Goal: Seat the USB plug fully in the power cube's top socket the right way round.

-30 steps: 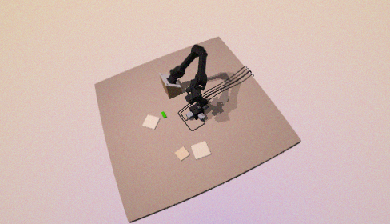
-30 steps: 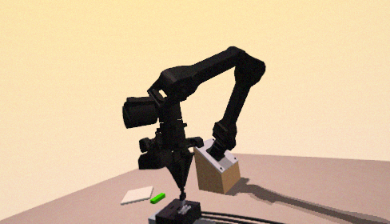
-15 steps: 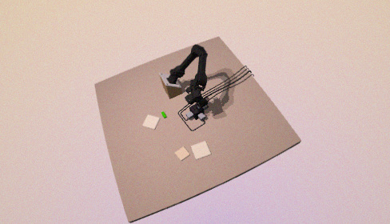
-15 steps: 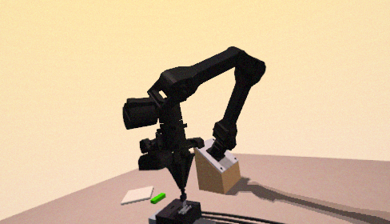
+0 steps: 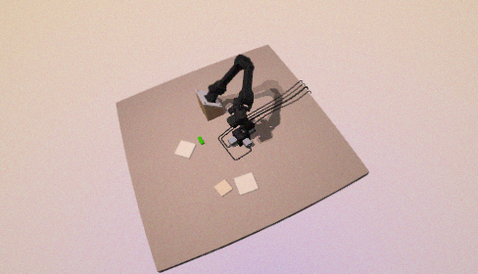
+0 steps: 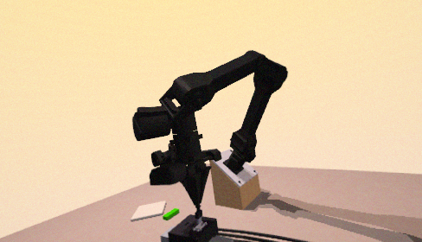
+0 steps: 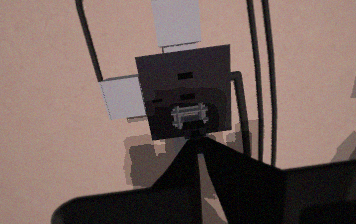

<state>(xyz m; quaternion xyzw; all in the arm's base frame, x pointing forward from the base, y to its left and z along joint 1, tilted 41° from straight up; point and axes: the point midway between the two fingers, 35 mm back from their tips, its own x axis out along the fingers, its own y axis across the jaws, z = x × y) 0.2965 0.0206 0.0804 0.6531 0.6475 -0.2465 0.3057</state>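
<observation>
Right now the dark USB plug is 20 mm below my gripper tip. From my gripper tip the other things lie so: small green piece: 130 mm behind, 240 mm to the right, 120 mm below.
</observation>
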